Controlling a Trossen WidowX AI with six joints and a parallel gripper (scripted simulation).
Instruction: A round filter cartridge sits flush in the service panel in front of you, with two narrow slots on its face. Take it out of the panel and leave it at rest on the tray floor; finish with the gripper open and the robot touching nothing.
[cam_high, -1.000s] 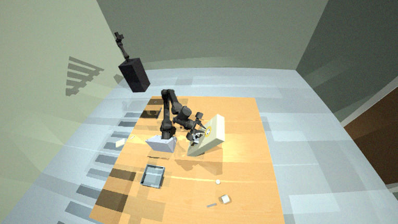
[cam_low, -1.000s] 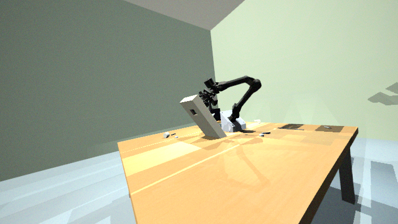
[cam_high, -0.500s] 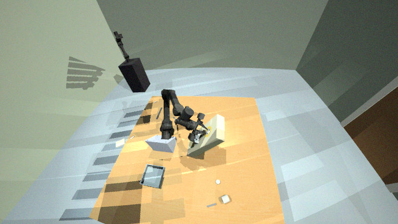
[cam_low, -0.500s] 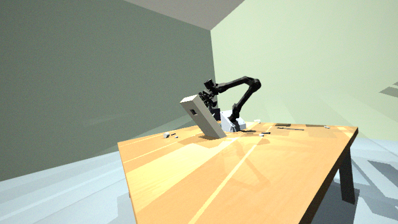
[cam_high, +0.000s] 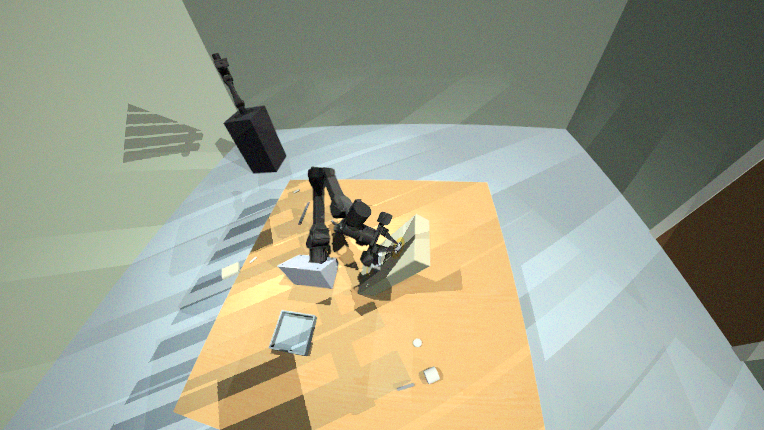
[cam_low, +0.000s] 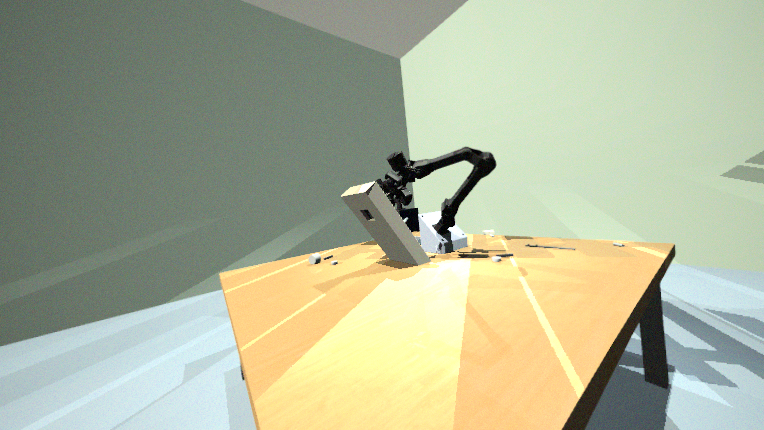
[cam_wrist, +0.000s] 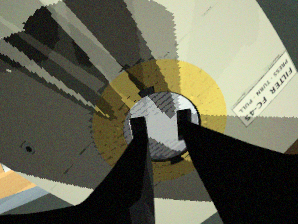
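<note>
Right now my gripper tip is 2 cm short of the white round cartridge and 1 cm above it. From my gripper tip the other things lie so: cream service panel: 9 cm below, 3 cm behind; grey square tray: 40 cm behind, 27 cm to the right, 24 cm below.
</note>
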